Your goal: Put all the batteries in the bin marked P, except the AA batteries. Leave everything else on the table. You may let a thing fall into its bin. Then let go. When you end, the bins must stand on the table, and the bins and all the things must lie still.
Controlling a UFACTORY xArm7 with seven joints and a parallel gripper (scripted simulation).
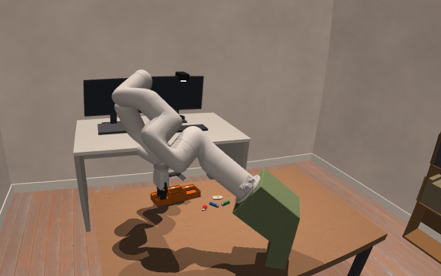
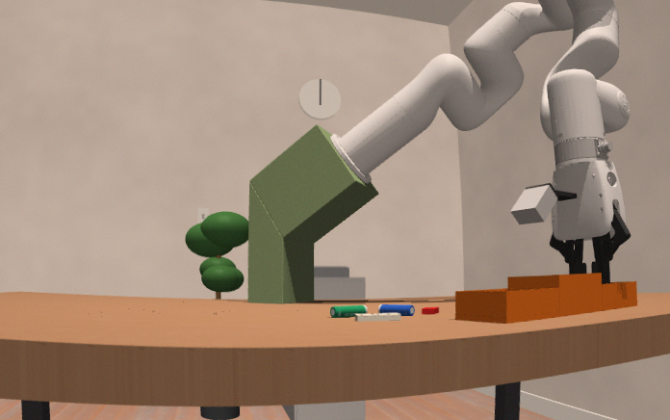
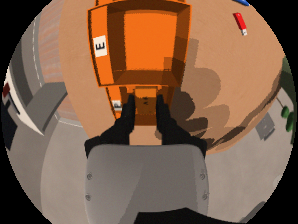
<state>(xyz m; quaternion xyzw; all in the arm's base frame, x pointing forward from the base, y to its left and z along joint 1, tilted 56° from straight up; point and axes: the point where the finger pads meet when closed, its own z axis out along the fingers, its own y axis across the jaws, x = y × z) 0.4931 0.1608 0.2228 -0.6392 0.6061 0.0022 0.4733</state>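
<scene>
The orange block-shaped battery is 10 mm to the left of my hand and 30 mm below it. Also, from my hand: blue battery: 60 mm behind, 260 mm to the right, 30 mm below; then small red battery: 90 mm behind, 200 mm to the right, 40 mm below; then flat white piece: 300 mm to the right, 40 mm below.
</scene>
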